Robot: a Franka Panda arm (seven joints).
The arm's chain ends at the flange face. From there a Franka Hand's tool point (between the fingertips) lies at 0.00 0.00 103.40 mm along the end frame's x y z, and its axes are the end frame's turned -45 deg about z.
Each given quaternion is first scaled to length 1.
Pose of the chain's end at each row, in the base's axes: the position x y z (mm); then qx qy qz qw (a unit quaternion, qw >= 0):
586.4 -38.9 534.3 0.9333 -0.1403 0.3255 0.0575
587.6 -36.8 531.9 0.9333 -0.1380 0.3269 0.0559
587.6 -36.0 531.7 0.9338 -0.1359 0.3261 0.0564
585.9 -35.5 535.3 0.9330 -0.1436 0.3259 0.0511
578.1 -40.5 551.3 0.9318 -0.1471 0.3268 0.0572
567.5 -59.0 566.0 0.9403 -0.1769 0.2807 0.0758
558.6 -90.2 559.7 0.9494 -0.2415 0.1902 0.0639
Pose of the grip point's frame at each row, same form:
647.6 -59.4 453.5 0.9160 0.2275 0.2787 0.1777
649.1 -56.9 451.2 0.9150 0.2297 0.2806 0.1767
649.0 -56.1 450.9 0.9147 0.2318 0.2797 0.1769
647.3 -55.0 454.4 0.9170 0.2244 0.2815 0.1719
639.3 -61.5 470.7 0.9172 0.2207 0.2800 0.1779
619.3 -84.0 480.1 0.9364 0.1964 0.2303 0.1774
592.8 -112.2 464.6 0.9696 0.1402 0.1513 0.1318

